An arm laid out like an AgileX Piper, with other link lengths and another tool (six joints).
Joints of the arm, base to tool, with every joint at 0 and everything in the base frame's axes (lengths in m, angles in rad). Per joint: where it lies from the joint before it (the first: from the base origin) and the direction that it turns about. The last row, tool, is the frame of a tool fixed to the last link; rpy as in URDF.
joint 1: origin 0 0 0.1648 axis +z
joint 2: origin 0 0 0 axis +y
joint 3: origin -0.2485 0 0.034 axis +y
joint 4: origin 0.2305 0 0.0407 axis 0.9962 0 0.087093
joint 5: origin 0 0 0 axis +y
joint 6: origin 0.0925 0 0.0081 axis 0.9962 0 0.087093
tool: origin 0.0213 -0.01 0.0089 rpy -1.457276 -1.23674 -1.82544
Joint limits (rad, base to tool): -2.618..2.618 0..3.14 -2.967..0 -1.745..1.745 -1.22..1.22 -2.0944..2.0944
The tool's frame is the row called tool.
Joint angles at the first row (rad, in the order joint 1, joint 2, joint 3, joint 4, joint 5, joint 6):
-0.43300 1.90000 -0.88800 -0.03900 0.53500 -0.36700
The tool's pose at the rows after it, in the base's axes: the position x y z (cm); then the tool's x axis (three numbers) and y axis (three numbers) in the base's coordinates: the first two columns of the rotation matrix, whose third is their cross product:
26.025, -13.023, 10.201, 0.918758, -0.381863, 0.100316, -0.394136, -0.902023, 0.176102
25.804, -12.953, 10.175, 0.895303, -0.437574, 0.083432, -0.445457, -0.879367, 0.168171
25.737, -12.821, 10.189, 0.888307, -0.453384, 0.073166, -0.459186, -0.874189, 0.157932
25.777, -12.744, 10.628, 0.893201, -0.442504, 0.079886, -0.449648, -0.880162, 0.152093
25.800, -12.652, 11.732, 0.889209, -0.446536, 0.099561, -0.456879, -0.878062, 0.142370
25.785, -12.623, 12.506, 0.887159, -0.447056, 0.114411, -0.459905, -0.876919, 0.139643
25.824, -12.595, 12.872, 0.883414, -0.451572, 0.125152, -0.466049, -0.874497, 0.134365
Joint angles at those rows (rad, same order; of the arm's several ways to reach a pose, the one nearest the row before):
-0.43300 1.89999 -0.88798 -0.03600 0.54498 -0.33099
-0.43298 1.89999 -0.88901 -0.03000 0.56402 -0.27598
-0.43301 1.89900 -0.88998 -0.01200 0.57598 -0.27401
-0.43300 1.88300 -0.88999 0.00000 0.58500 -0.29600
-0.43299 1.84299 -0.89001 0.01500 0.60502 -0.30298
-0.43301 1.81500 -0.89000 0.01800 0.61800 -0.30401
-0.43300 1.80199 -0.89001 0.02500 0.62002 -0.30400

